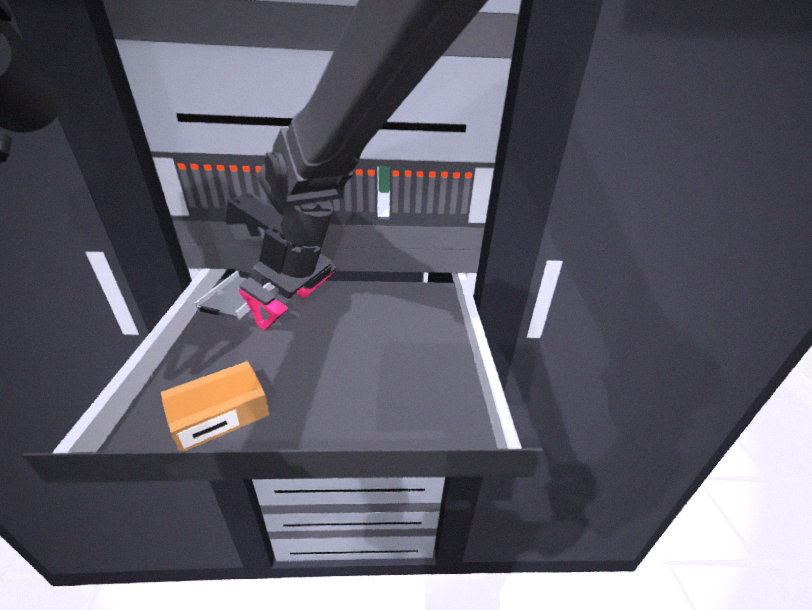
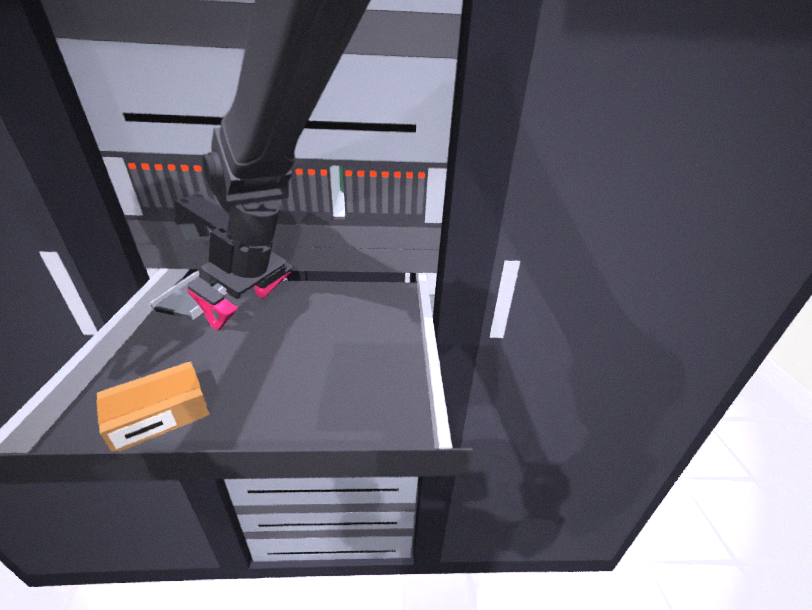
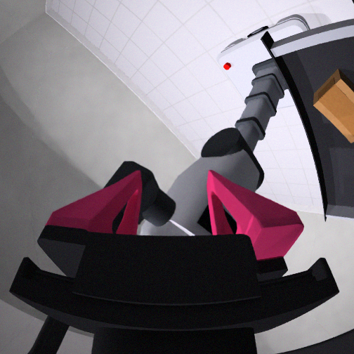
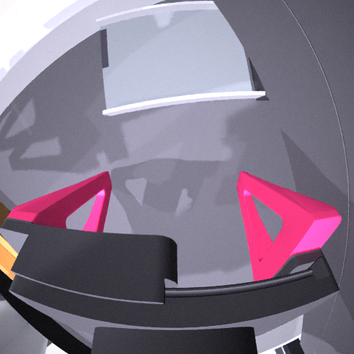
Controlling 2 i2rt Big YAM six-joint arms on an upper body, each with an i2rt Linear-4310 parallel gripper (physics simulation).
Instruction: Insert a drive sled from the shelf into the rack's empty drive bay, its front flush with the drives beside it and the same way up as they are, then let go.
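Frame: origin at the left arm's base, x ahead, y left, z up, level; centimetres.
Seen in the pictures: right gripper, between the fingertips: (image 1: 282, 311) (image 2: 238, 311).
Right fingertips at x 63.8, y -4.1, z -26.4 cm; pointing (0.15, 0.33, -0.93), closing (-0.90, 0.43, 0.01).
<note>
Offsets run from my right fingertips to a thing's top centre. "spot": to the spot under its first point. Level surfaces: height alone.
A drive sled @[dx +4.6, dy +7.8, dz +1.5 cm] (image 1: 224, 298) (image 2: 177, 303) (image 4: 175, 55), a pale grey tray with white side rails, lies flat at the back left of the pulled-out shelf @[dz -0.2 cm] (image 1: 406, 328) (image 2: 367, 321). The rack's drive row @[spot: dx +6.7, dy -22.2, dz +16.8 cm] (image 1: 426, 196) (image 2: 384, 196) has orange-topped drives; a white and green slot, apparently the empty bay (image 1: 384, 203) (image 2: 338, 203), shows right of the arm. My right gripper (image 1: 283, 310) (image 2: 239, 311) (image 4: 173, 178) is wide open and empty, above the shelf beside the sled's near rail. My left gripper (image 3: 174, 177) is partly open with nothing between its fingers, away from the shelf.
An orange box @[dx -20.4, dy +2.6, dz +3.2 cm] (image 1: 215, 405) (image 2: 152, 407) (image 3: 337, 106) with a white label lies at the shelf's front left. Raised white rails @[spot: dx -16.0, dy -29.3, dz +3.0 cm] (image 1: 489, 367) (image 2: 433, 367) edge the shelf's sides. The right arm crosses in front of the drive row and hides part of it. Dark cabinet panels flank the rack.
</note>
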